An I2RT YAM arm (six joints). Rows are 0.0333 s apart.
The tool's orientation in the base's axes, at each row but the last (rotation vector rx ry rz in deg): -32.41, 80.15, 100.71; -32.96, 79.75, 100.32; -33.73, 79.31, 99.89; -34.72, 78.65, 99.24; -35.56, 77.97, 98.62; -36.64, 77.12, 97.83; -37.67, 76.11, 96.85; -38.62, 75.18, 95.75; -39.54, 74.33, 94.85; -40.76, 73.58, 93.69
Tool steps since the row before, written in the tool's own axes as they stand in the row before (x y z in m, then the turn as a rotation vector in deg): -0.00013, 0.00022, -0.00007, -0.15, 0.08, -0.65; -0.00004, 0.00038, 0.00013, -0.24, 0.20, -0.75; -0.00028, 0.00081, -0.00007, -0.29, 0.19, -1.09; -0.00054, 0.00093, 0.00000, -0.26, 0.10, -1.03; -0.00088, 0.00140, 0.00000, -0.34, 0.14, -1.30; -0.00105, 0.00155, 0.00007, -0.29, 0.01, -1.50; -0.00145, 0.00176, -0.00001, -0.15, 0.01, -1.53; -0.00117, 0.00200, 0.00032, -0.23, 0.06, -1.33; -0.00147, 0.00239, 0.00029, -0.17, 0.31, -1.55; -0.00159, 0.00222, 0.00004, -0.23, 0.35, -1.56
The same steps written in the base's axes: -0.00011, -0.00012, 0.00021, -0.06, -0.67, -0.03; -0.00027, 0.00009, 0.00029, -0.12, -0.80, 0.08; -0.00052, -0.00021, 0.00066, -0.13, -1.14, 0.02; -0.00048, -0.00022, 0.00094, -0.06, -1.06, -0.04; -0.00071, -0.00036, 0.00145, -0.09, -1.35, -0.03; -0.00078, -0.00035, 0.00167, -0.02, -1.51, -0.20; -0.00082, -0.00055, 0.00205, -0.09, -1.50, -0.32; -0.00118, -0.00016, 0.00201, -0.08, -1.34, -0.17; -0.00145, -0.00029, 0.00240, -0.35, -1.54, -0.17; -0.00133, -0.00054, 0.00232, -0.36, -1.57, -0.11
